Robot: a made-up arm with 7 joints. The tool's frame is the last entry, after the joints.
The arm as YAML. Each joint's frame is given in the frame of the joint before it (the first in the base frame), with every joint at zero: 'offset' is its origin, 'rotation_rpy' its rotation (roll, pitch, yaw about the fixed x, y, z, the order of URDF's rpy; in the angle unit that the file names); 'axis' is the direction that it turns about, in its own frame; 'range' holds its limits. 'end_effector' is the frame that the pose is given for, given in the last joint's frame.
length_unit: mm
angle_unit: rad
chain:
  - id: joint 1
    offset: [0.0, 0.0, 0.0]
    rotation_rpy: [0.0, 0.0, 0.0]
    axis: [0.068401, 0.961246, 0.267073]
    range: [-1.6, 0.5]
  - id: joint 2
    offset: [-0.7, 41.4, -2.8]
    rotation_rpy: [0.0, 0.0, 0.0]
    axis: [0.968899, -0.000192, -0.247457]
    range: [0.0, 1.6]
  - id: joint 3
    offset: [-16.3, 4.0, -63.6]
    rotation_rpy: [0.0, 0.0, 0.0]
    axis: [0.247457, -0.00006, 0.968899]
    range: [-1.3, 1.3]
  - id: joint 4
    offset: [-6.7, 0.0, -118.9]
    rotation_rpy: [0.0, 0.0, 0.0]
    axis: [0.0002, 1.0, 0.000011]
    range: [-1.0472, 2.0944]
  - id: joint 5
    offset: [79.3, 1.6, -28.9]
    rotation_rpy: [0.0, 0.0, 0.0]
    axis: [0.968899, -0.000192, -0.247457]
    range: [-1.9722, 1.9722]
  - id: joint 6
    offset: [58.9, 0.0, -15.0]
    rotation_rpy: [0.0, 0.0, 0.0]
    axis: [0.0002, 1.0, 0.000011]
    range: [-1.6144, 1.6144]
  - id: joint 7
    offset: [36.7, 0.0, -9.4]
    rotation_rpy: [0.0, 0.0, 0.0]
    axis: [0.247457, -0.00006, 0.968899]
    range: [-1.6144, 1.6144]
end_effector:
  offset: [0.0, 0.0, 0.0]
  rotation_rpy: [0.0, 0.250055, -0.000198]
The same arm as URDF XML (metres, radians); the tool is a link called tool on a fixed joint. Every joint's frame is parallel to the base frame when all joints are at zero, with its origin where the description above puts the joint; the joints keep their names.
<robot name="arm">
<link name="base_link"/>
<link name="link1"/>
<link name="link2"/>
<link name="link3"/>
<link name="link4"/>
<link name="link5"/>
<link name="link6"/>
<link name="link7"/>
<link name="tool"/>
<joint name="joint 1" type="revolute"><parent link="base_link"/><child link="link1"/><origin xyz="0.0000 0.0000 0.0000" rpy="0.0000 0.0000 0.0000"/><axis xyz="0.068403 0.961235 0.26711"/><limit lower="-1.6000" upper="0.5000"/></joint>
<joint name="joint 2" type="revolute"><parent link="link1"/><child link="link2"/><origin xyz="-0.0007 0.0414 -0.0028" rpy="0.0000 0.0000 0.0000"/><axis xyz="0.968889 -0.0002 -0.247497"/><limit lower="0.0000" upper="1.6000"/></joint>
<joint name="joint 3" type="revolute"><parent link="link2"/><child link="link3"/><origin xyz="-0.0163 0.0040 -0.0636" rpy="0.0000 0.0000 0.0000"/><axis xyz="0.247497 -0.0001 0.968889"/><limit lower="-1.3000" upper="1.3000"/></joint>
<joint name="joint 4" type="revolute"><parent link="link3"/><child link="link4"/><origin xyz="-0.0067 0.0000 -0.1189" rpy="0.0000 0.0000 0.0000"/><axis xyz="0.0002 1 0"/><limit lower="-1.0472" upper="2.0944"/></joint>
<joint name="joint 5" type="revolute"><parent link="link4"/><child link="link5"/><origin xyz="0.0793 0.0016 -0.0289" rpy="0.0000 0.0000 0.0000"/><axis xyz="0.968889 -0.0002 -0.247497"/><limit lower="-1.9722" upper="1.9722"/></joint>
<joint name="joint 6" type="revolute"><parent link="link5"/><child link="link6"/><origin xyz="0.0589 0.0000 -0.0150" rpy="0.0000 0.0000 0.0000"/><axis xyz="0.0002 1 0"/><limit lower="-1.6144" upper="1.6144"/></joint>
<joint name="joint 7" type="revolute"><parent link="link6"/><child link="link7"/><origin xyz="0.0367 0.0000 -0.0094" rpy="0.0000 0.0000 0.0000"/><axis xyz="0.247497 -0.0001 0.968889"/><limit lower="-1.6144" upper="1.6144"/></joint>
<joint name="tool_fixed" type="fixed"><parent link="link7"/><child link="tool"/><origin xyz="0.0000 0.0000 0.0000" rpy="0.0000 0.2501 -0.0002"/></joint>
</robot>

